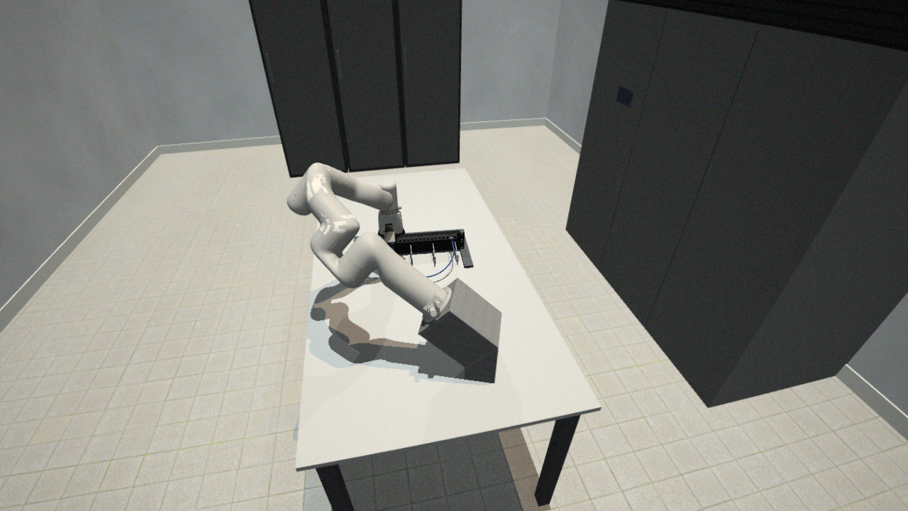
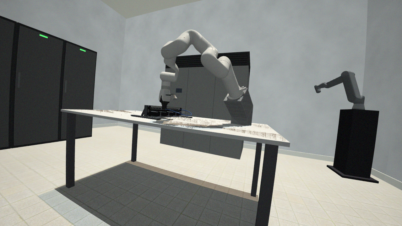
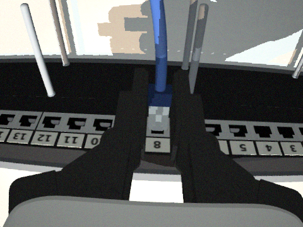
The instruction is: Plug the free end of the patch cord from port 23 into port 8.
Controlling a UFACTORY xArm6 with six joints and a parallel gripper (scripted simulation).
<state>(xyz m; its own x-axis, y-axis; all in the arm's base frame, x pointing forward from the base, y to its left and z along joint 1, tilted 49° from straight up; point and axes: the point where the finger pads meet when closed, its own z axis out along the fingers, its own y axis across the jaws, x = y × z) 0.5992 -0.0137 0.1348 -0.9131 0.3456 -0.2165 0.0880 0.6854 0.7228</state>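
Right now my hand is 2 cm short of the patch cord plug and 1 cm above it.
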